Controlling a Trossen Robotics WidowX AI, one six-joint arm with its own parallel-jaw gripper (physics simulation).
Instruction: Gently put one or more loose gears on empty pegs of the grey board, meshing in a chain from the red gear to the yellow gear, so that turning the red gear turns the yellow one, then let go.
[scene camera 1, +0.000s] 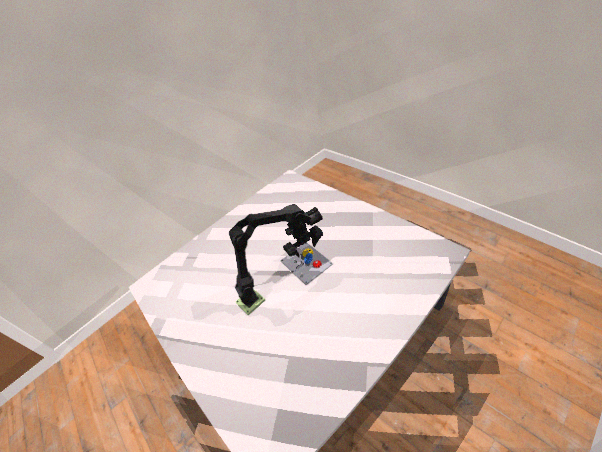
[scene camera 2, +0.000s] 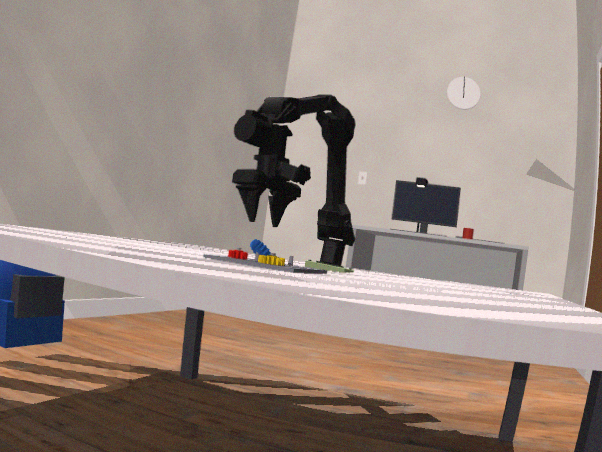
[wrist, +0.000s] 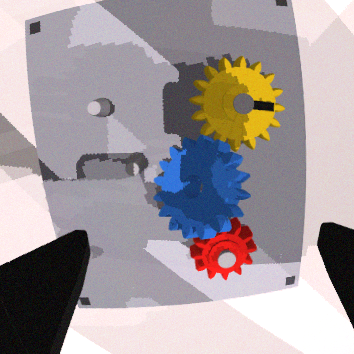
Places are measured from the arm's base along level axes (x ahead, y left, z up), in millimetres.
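Pixels of known places: gripper, fingertip midpoint: (scene camera 1: 306, 251) (scene camera 2: 263, 224) (wrist: 207, 240); arm's base at its link origin: (scene camera 1: 249, 299) (scene camera 2: 330, 265).
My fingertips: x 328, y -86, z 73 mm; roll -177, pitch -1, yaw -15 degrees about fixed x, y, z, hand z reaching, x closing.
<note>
For each thing: its top centre in the pictures, then the offset to it from my fingertips.
- grey board at its top centre: (wrist: 172, 171) (scene camera 2: 267, 251) (scene camera 1: 305, 258) 8 mm back, 15 mm left, 55 mm down
- yellow gear at its top centre: (wrist: 241, 103) (scene camera 2: 272, 255) 37 mm ahead, 39 mm left, 60 mm down
- red gear at its top centre: (wrist: 225, 255) (scene camera 2: 238, 250) (scene camera 1: 316, 262) 7 mm ahead, 46 mm right, 61 mm down
- blue gear at its top centre: (wrist: 206, 202) (scene camera 2: 262, 239) (scene camera 1: 307, 255) 4 mm ahead, 2 mm left, 31 mm down
The grey board (scene camera 1: 306, 278) (wrist: 125, 280) lies on the table. The yellow gear (scene camera 2: 271, 260) (wrist: 265, 90) and the red gear (scene camera 1: 317, 264) (scene camera 2: 237, 254) (wrist: 240, 240) sit on its pegs. A blue gear (scene camera 1: 308, 259) (scene camera 2: 259, 247) (wrist: 200, 200) is tilted, between them and touching or overlapping the edges of both in the wrist view; its seat on a peg is hidden. Bare pegs (wrist: 95, 107) (wrist: 135, 168) stand left of the gears in the wrist view. My gripper (scene camera 2: 263, 224) (wrist: 207, 240) is open and empty, above the board and the gears.
The arm stands on a green base plate (scene camera 1: 258, 303) (scene camera 2: 320, 266) on the white table (scene camera 1: 310, 345) (scene camera 2: 425, 315), beside the board. Far behind are a desk with a monitor (scene camera 2: 426, 202) and a red cup (scene camera 2: 468, 233). A blue bin (scene camera 2: 32, 325) shows at the left.
</note>
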